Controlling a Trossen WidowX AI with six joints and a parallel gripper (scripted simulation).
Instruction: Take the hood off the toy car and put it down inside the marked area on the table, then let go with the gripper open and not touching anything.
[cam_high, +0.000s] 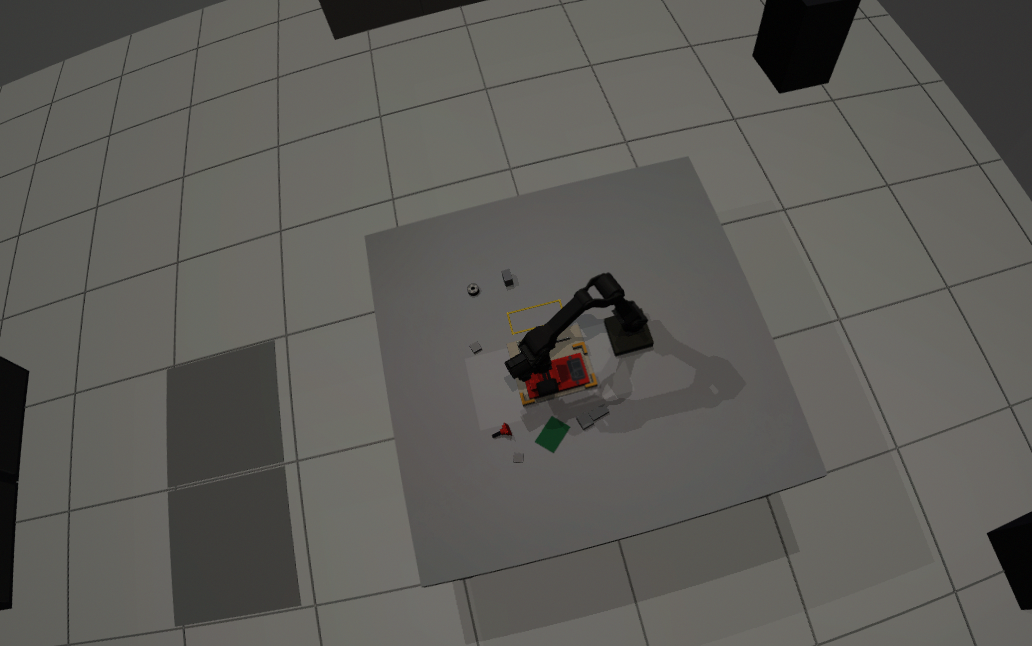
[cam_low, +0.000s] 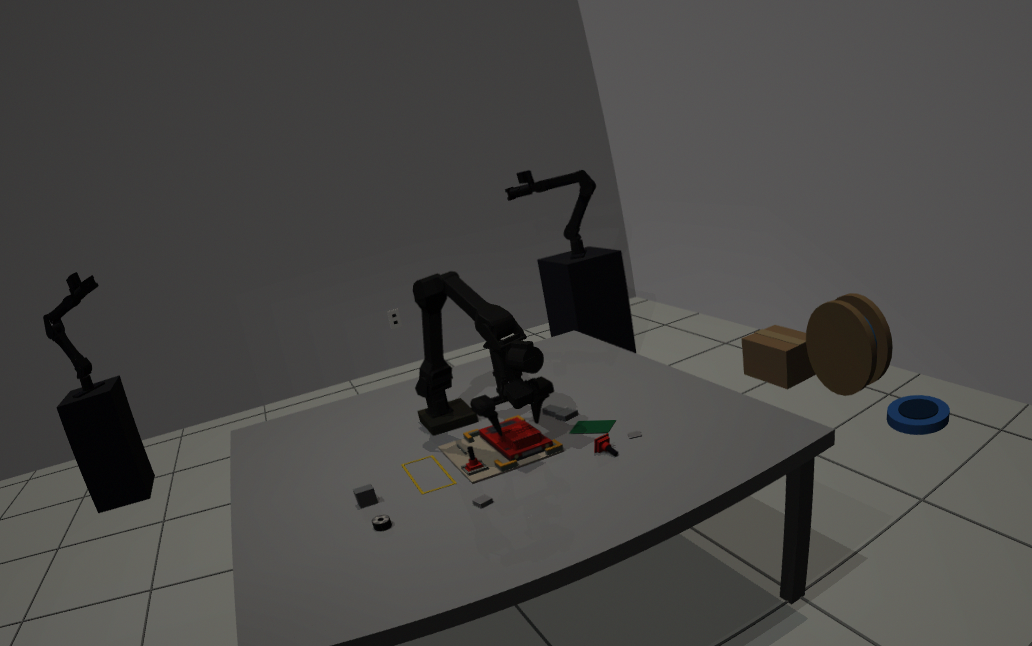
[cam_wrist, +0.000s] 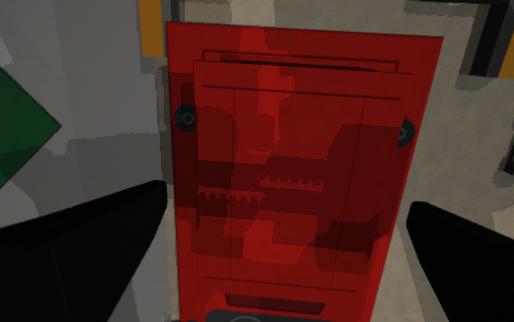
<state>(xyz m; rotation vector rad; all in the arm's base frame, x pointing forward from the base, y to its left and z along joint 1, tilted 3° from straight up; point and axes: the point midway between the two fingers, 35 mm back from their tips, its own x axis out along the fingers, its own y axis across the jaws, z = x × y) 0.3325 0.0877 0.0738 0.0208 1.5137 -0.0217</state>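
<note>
Now: gripper tip 10 mm above the red hood. From my gripper tip the other things lie so: grey cube 400 mm to the right, 30 mm below, 10 mm ahead; then green plate 180 mm to the left, 50 mm below, 20 mm ahead.
</note>
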